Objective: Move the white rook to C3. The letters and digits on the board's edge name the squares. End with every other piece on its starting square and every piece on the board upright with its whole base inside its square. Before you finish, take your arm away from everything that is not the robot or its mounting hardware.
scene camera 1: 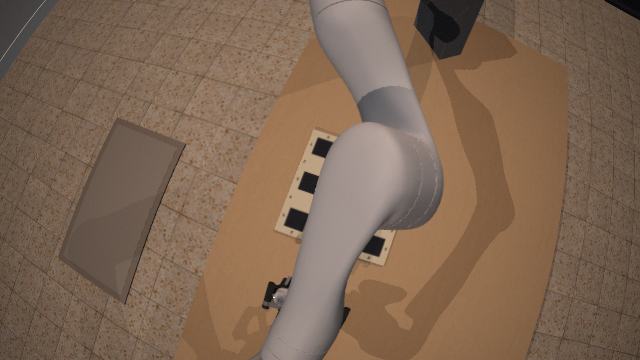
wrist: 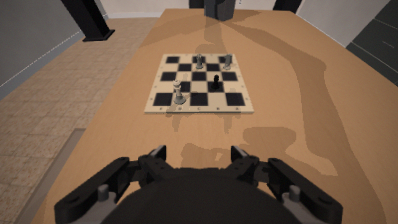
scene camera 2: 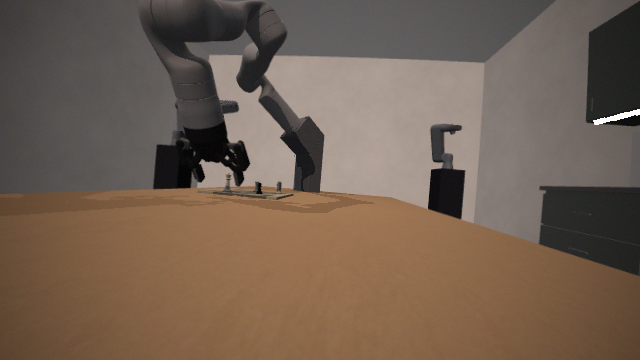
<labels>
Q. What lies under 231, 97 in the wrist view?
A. A chessboard.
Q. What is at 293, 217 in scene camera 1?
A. A chessboard.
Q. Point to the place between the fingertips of my gripper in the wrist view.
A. At 198, 152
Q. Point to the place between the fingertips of my gripper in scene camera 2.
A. At 220, 182
</labels>
